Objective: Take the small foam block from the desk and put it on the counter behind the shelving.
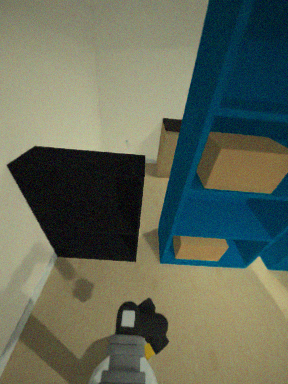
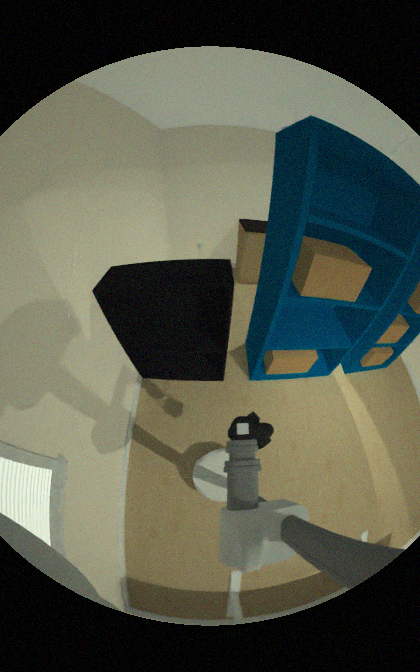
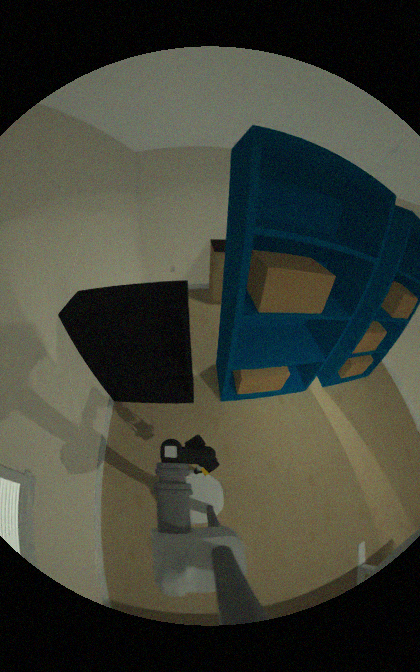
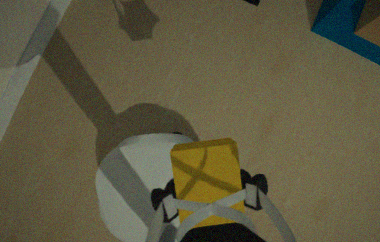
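Where they show: gripper, between the fingertips: (image 4: 208, 187); robot's base, origin of its link: (image 4: 163, 183).
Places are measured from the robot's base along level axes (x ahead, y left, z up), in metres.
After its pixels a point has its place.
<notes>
The small foam block (image 4: 215, 165) @(y -0.077, x 0.220, z 0.688 m) (image 1: 149, 351) @(y -0.090, x 0.159, z 0.683 m) (image 3: 205, 471) is yellow. My gripper (image 4: 208, 187) @(y -0.087, x 0.189, z 0.638 m) is shut on it, with one fingertip on each side, and holds it above the floor. The blue shelving (image 1: 197, 125) @(y -0.277, x 0.938, z 1.317 m) (image 2: 287, 200) (image 3: 240, 225) stands ahead on the right. Behind its left side panel, near the far wall, a tan unit with a dark top (image 1: 169, 150) @(y -0.432, x 2.423, z 0.539 m) (image 2: 250, 255) (image 3: 216, 275) partly shows, and it looks like the counter. The rest of it is hidden by the shelving. The desk does not clearly show.
A large black cabinet (image 1: 95, 205) @(y 0.402, x 1.112, z 0.487 m) (image 2: 175, 320) (image 3: 140, 345) stands ahead on the left against the wall. A narrow floor gap separates it from the shelving. Brown boxes (image 1: 245, 162) @(y -0.580, x 0.872, z 1.166 m) (image 2: 330, 270) sit on the shelves. The left wall has a window (image 2: 25, 500).
</notes>
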